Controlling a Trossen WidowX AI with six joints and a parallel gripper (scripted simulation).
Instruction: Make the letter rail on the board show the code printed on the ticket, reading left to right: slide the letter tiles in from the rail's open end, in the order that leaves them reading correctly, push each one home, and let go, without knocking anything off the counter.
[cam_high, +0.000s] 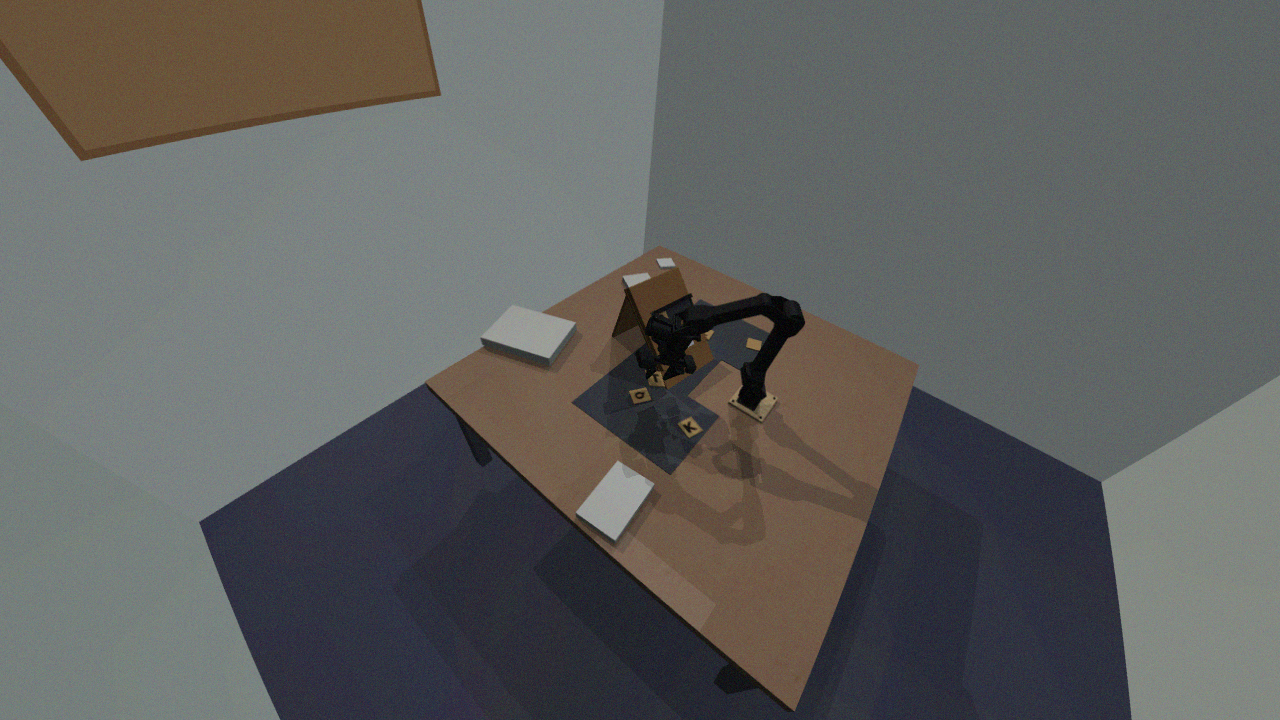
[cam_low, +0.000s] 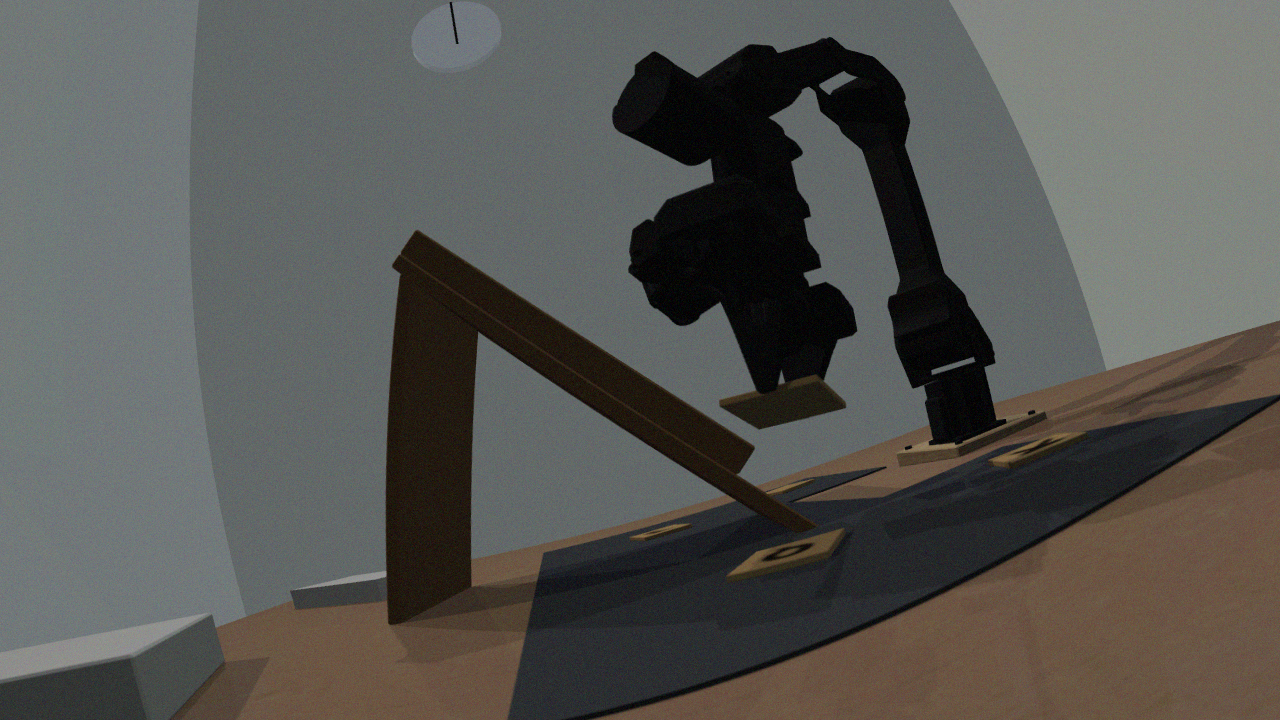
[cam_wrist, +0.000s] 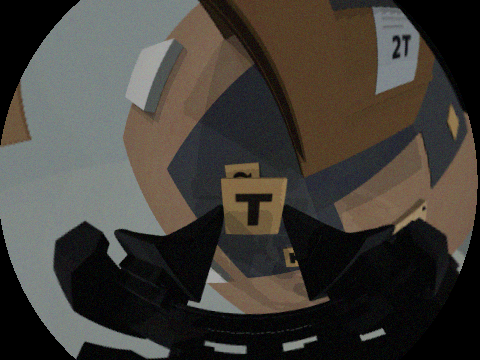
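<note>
Right now my gripper tip is 80 mm above the tile marked O, 30 mm to the right of it and 30 mm short of it. Also, from my gripper tip: tile marked T (right at my gripper tip); then tile marked 2 (160 mm to the right, 100 mm ahead, 80 mm above); then tile marked K (160 mm behind, 80 mm below, 30 mm to the left).
</note>
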